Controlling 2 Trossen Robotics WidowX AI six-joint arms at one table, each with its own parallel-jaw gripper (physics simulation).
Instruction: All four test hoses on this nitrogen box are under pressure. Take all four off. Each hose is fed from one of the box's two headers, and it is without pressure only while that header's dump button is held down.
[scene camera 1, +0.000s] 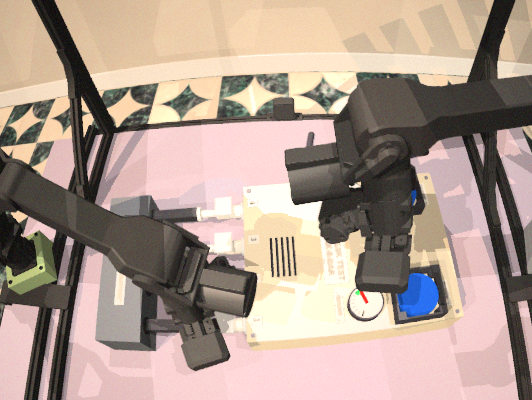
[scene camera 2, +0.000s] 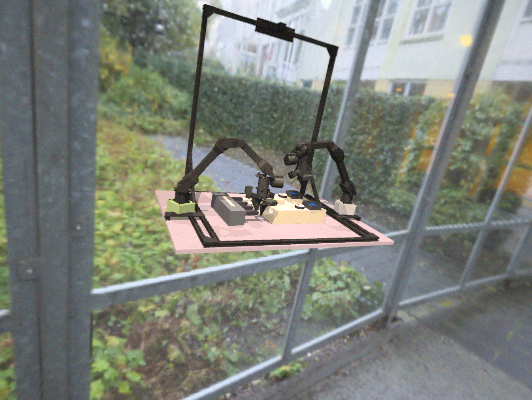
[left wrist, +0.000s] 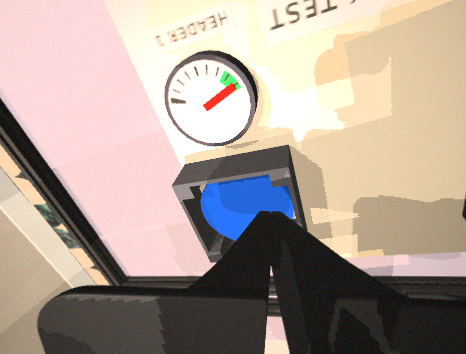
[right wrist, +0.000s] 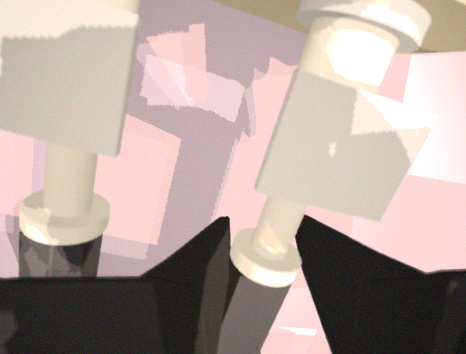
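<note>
Looking through scene camera 1, I see a cream nitrogen box (scene camera 1: 306, 296), my right gripper (scene camera 1: 202, 327) and my left gripper (scene camera 1: 391, 258), which is shut and holds nothing. The left wrist view shows me that left gripper (left wrist: 268, 221) again, along with the box (left wrist: 353, 112). In the right wrist view I see my right gripper (right wrist: 262, 225).
</note>
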